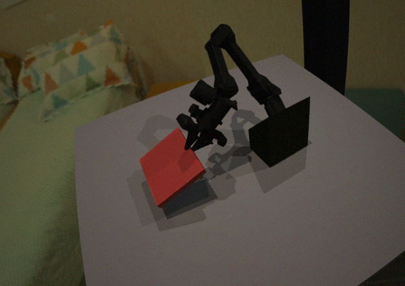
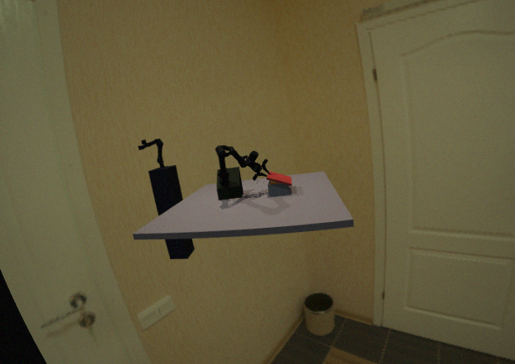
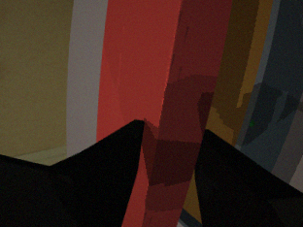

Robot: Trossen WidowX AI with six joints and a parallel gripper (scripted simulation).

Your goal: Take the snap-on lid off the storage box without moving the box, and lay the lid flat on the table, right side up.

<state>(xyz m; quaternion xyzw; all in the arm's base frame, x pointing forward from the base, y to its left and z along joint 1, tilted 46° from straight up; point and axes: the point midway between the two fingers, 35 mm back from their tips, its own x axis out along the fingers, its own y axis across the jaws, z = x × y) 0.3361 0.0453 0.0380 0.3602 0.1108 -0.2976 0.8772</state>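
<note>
The lid is 80 mm ahead of my gripper tip and 30 mm below it. The rest, counted from my gripper tip: storage box 60 mm ahead, 100 mm below.
</note>
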